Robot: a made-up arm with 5 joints.
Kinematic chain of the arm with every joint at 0, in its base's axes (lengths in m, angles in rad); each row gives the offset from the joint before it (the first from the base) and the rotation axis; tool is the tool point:
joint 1: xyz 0 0 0.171 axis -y
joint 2: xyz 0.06 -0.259 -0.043 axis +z
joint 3: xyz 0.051 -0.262 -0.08 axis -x
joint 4: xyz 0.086 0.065 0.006 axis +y
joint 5: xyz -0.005 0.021 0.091 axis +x
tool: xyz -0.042 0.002 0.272
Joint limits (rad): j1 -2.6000..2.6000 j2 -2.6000..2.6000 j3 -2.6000..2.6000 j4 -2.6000..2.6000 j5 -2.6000..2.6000
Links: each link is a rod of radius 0.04 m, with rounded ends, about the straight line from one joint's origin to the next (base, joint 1, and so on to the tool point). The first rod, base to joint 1, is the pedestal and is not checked.
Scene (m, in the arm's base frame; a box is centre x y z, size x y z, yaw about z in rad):
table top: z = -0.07
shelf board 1: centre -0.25 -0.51 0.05 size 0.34 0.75 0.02 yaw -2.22
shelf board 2: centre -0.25 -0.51 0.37 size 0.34 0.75 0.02 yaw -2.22
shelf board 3: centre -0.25 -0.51 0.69 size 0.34 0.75 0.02 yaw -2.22
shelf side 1: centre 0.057 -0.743 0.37 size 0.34 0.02 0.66 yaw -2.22
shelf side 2: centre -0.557 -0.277 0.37 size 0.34 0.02 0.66 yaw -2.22
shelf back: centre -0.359 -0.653 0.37 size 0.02 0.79 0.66 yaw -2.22
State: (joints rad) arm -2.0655 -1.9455 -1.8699 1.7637 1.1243
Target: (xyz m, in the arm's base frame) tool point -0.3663 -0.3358 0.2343
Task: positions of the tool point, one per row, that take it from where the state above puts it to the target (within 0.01 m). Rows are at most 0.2 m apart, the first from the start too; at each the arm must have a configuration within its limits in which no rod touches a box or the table.
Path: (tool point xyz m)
1: -0.1644 -0.3579 0.5460
2: -0.2141 -0.2374 0.4731
3: -0.2528 -0.1928 0.3481
4: -0.2254 -0.1502 0.2343
5: -0.2804 -0.2033 0.2219
6: -0.3182 -0.2574 0.2094
7: -0.3397 -0.3067 0.2016
8: -0.3489 -0.3447 0.2020
9: -0.3523 -0.3651 0.2108
10: -0.3566 -0.3629 0.2242
11: -0.3663 -0.3358 0.2343

